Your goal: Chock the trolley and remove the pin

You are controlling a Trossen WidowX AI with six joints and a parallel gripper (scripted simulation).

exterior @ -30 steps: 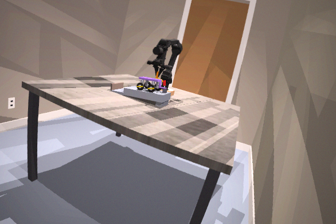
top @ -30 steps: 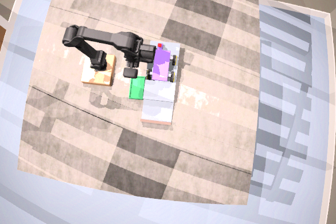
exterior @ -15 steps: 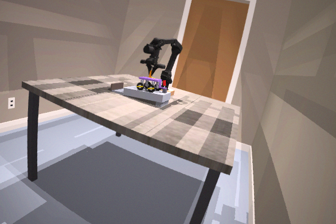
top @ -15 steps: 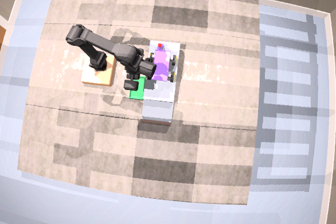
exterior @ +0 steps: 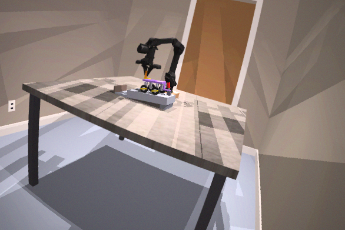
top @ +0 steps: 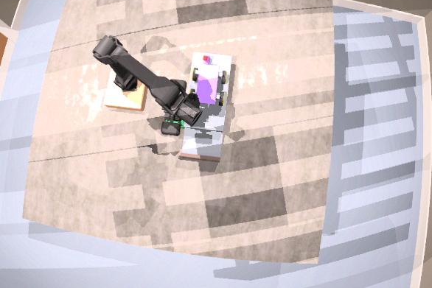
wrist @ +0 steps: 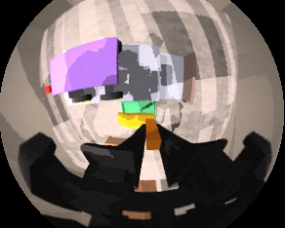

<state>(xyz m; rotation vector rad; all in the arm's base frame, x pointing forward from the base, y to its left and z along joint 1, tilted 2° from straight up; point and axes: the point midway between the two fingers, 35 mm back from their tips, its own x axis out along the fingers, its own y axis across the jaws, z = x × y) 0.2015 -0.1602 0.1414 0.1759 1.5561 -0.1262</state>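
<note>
My gripper tip is now 110 mm short of the red-headed stop pin, 210 mm to the right of it and 30 mm above it. The rest, counted from my gripper tip: yellow chock: 20 mm to the left, 10 mm below; purple trolley: 120 mm ahead, 100 mm to the left, 40 mm below; green tray: 20 mm behind, 30 mm to the left, 160 mm below.
</note>
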